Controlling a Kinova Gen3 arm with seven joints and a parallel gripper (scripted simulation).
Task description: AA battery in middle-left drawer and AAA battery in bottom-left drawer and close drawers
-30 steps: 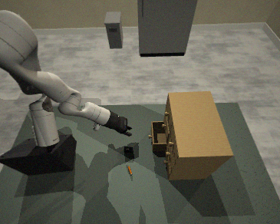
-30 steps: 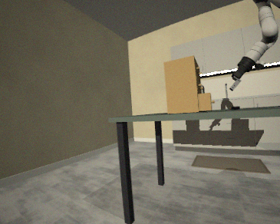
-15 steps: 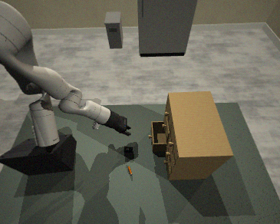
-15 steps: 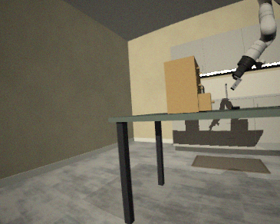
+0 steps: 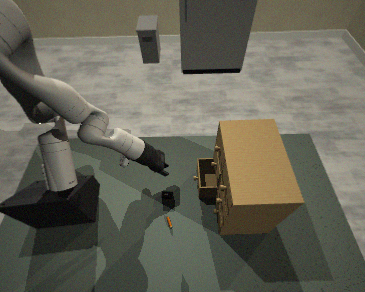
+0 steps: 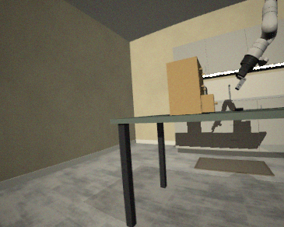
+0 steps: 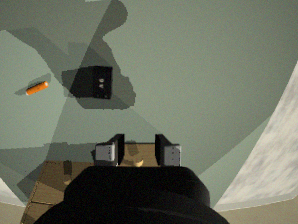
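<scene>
My gripper is now 3 cm short of the thin orange battery, 17 cm to the left of it and 13 cm above it. Round my hand: green battery (29 cm ahead, 1 cm below); then small black block (2 cm ahead, 6 cm to the right, 13 cm below).
</scene>
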